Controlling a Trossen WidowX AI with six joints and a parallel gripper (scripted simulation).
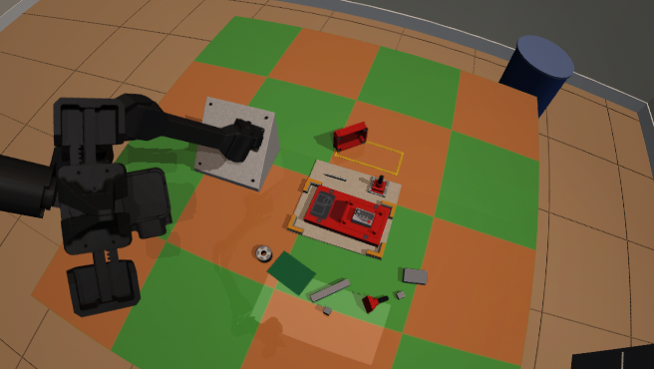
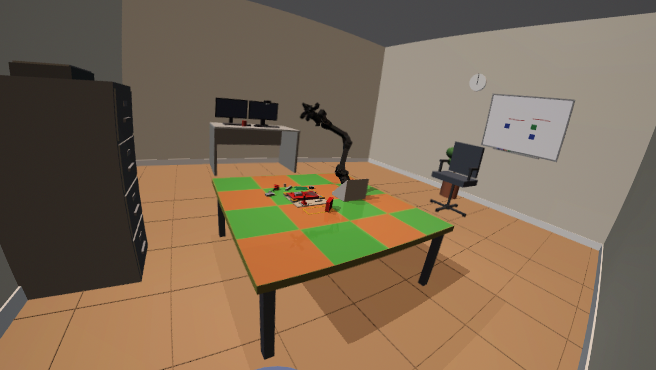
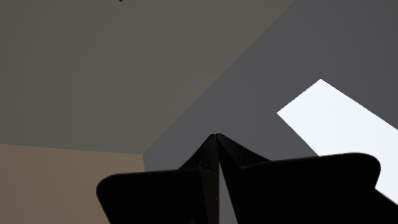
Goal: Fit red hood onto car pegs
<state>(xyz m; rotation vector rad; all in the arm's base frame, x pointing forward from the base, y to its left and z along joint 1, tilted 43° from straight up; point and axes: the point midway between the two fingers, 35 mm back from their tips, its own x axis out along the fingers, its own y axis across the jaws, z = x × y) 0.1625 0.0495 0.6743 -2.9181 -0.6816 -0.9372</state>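
My gripper tip is now 580 mm to the right of the red hood and 610 mm above it. Round my gripper tip: grey engine block (120 mm ahead, 360 mm to the left, 620 mm below); grey bar (120 mm ahead, 160 mm to the left, 640 mm below); dark green plate (10 mm ahead, 160 mm to the left, 650 mm below).
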